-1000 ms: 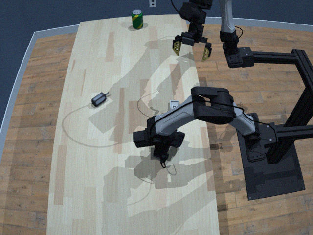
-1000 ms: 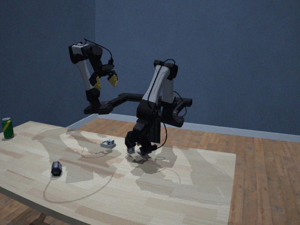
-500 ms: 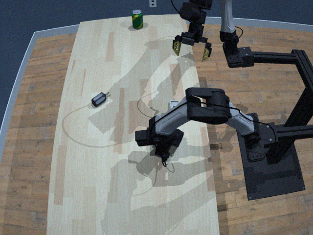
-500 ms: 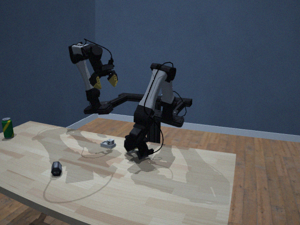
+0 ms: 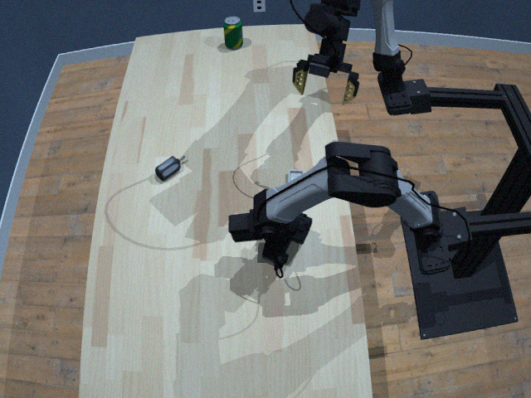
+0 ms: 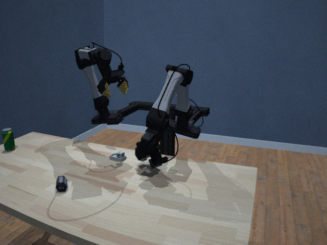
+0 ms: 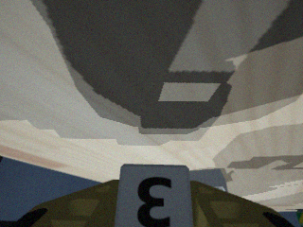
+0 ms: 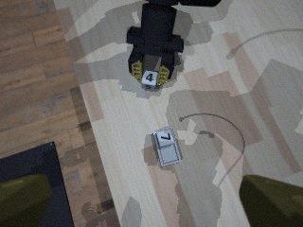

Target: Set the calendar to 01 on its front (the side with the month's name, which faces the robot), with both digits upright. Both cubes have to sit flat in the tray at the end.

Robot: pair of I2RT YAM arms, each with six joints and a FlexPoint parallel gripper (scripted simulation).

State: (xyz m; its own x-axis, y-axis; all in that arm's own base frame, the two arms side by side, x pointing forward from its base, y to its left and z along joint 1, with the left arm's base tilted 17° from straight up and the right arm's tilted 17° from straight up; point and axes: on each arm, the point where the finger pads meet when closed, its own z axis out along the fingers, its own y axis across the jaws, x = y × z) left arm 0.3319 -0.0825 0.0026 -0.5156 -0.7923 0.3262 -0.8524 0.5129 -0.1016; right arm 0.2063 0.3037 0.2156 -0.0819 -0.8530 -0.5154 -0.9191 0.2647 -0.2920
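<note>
My left gripper is now 14 cm to the left of the grey tray, 3 cm above it and 1 cm past it. From my left hand the other things lie so: can (78 cm to the right, 18 cm ahead, 2 cm above); then dark object (33 cm ahead, 21 cm to the right, 2 cm below).
</note>
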